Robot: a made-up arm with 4 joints. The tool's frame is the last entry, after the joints.
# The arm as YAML. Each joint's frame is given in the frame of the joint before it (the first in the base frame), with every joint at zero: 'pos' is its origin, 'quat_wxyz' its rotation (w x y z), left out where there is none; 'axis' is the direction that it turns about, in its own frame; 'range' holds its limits. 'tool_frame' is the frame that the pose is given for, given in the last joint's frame.
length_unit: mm
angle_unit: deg
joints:
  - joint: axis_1
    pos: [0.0, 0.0, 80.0]
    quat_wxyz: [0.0, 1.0, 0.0, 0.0]
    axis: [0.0, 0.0, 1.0]
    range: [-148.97, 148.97]
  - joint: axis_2
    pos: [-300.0, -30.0, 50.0]
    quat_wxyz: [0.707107, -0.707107, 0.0, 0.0]
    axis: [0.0, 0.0, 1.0]
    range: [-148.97, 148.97]
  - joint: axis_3
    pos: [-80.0, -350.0, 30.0]
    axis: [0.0, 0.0, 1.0]
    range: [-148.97, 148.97]
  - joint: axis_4
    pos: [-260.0, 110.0, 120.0]
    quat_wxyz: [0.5, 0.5, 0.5, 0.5]
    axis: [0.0, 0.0, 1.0]
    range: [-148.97, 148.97]
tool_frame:
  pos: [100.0, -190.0, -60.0]
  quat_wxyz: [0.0, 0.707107, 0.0, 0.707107]
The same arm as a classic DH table. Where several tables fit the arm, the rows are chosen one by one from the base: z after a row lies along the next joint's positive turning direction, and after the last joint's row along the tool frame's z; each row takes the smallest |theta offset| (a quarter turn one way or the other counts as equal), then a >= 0, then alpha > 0; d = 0 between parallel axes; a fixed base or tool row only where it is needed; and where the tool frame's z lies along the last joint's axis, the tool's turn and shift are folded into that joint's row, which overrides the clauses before.
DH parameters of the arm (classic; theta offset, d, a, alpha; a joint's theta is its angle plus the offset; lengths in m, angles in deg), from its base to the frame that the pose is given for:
base (fixed): 0.00 0.0000 0.0000 180.00
axis_1: 0.00 -0.0300 -0.3000 -90.00
axis_2: 77.12 0.0000 -0.3590 0.00
axis_3: 12.88 0.1200 0.1100 90.00
axis_4: -90.00 -0.3200 0.1900 -90.00
tool (fixed): -90.00 0.1000 0.0000 0.00
Joint limits (deg, base to tool): -148.97..148.97 -148.97..148.97 -148.97..148.97 -148.97..148.97

